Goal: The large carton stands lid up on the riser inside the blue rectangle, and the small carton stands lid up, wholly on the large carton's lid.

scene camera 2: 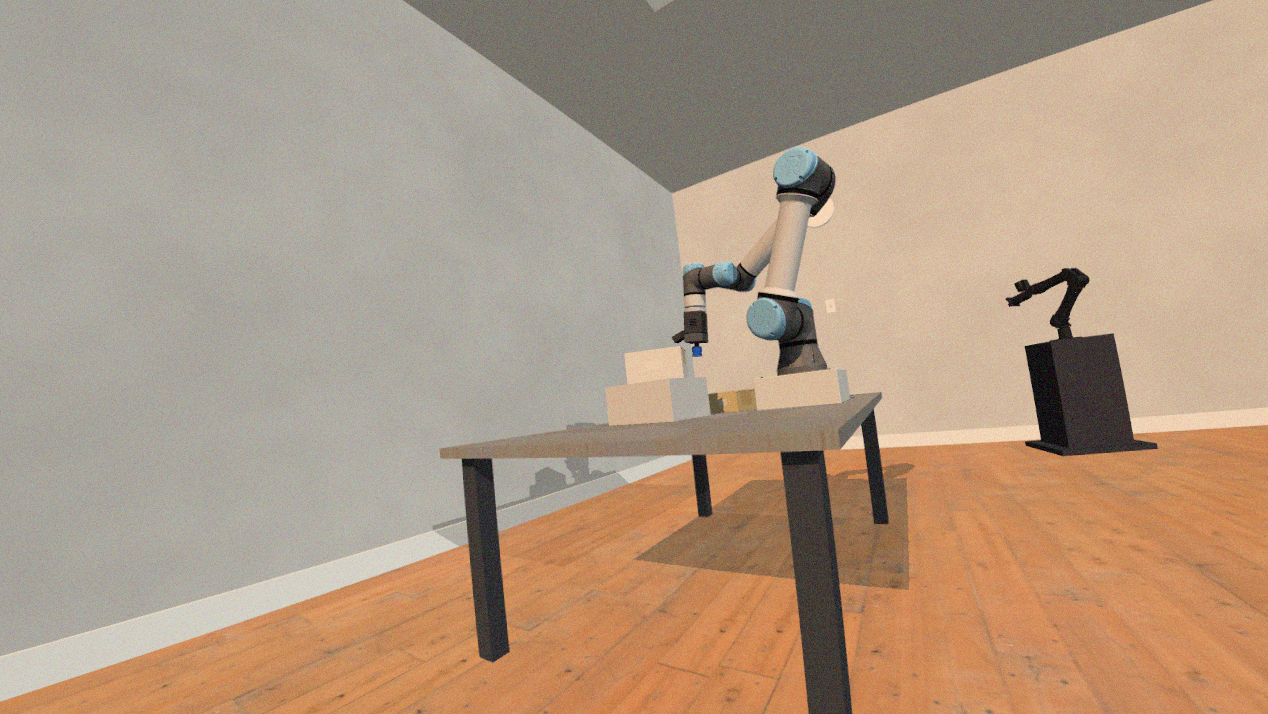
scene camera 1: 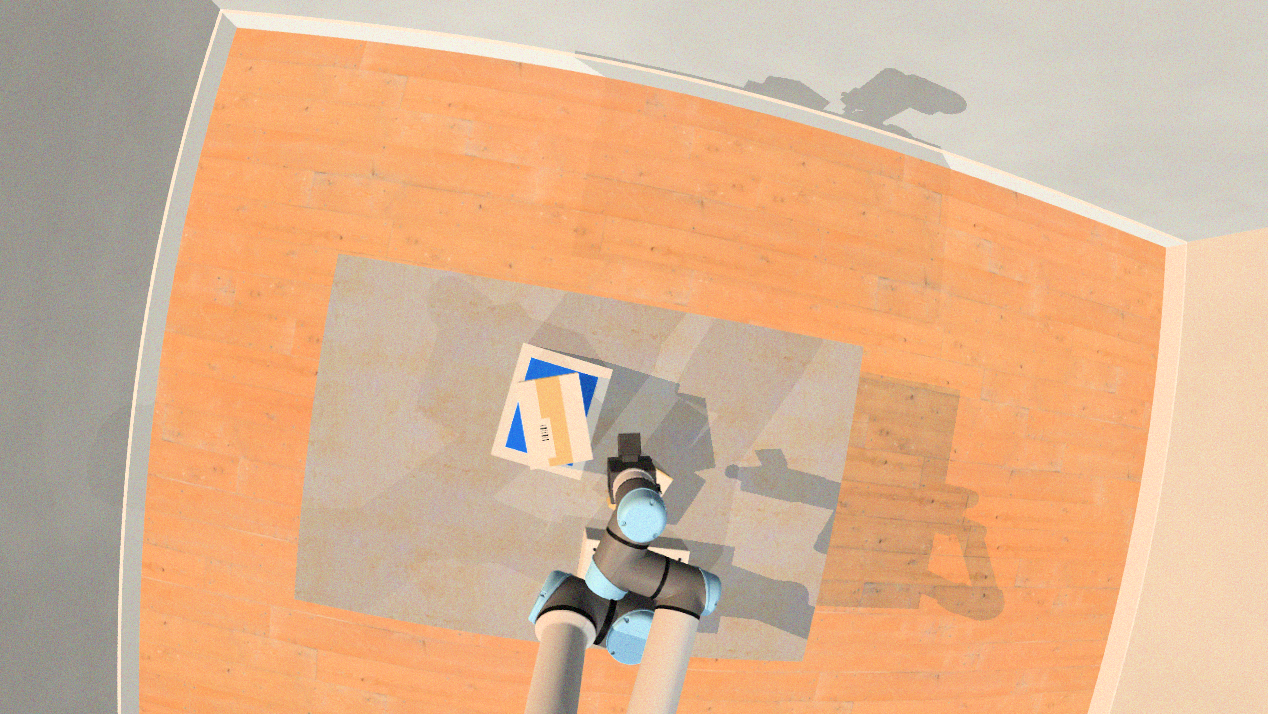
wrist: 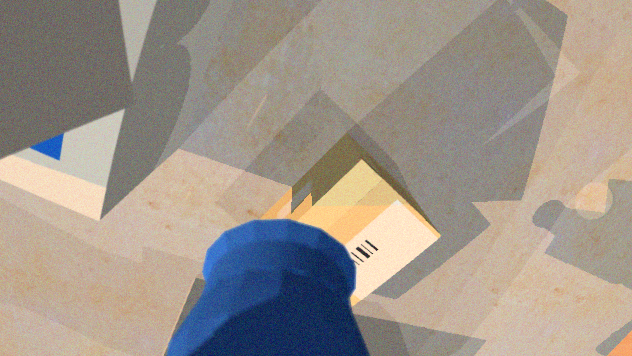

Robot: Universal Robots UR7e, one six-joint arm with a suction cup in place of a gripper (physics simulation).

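The large white carton [scene camera 1: 563,408] [scene camera 2: 654,365], with a tan tape strip and a barcode label facing up, stands on the white riser [scene camera 1: 567,360] [scene camera 2: 638,403] [wrist: 90,150]. It is turned relative to the blue rectangle [scene camera 1: 588,390] [wrist: 50,146] and overlaps its edges in the overhead view. The small tan carton [wrist: 370,215] [scene camera 2: 736,400] stands on the table beside the riser, label visible; I cannot tell its lid side. The wrist mostly covers it in the overhead view. My blue suction cup [scene camera 2: 696,351] [wrist: 280,240] hangs above the table near the small carton, holding nothing.
The grey table [scene camera 1: 399,425] [scene camera 2: 754,434] carries the arm's white base block [scene camera 2: 798,388], close behind the small carton. The riser and large carton stand to the left of the wrist in the overhead view. A second dark arm stands on a black pedestal [scene camera 2: 1078,390] away from the table.
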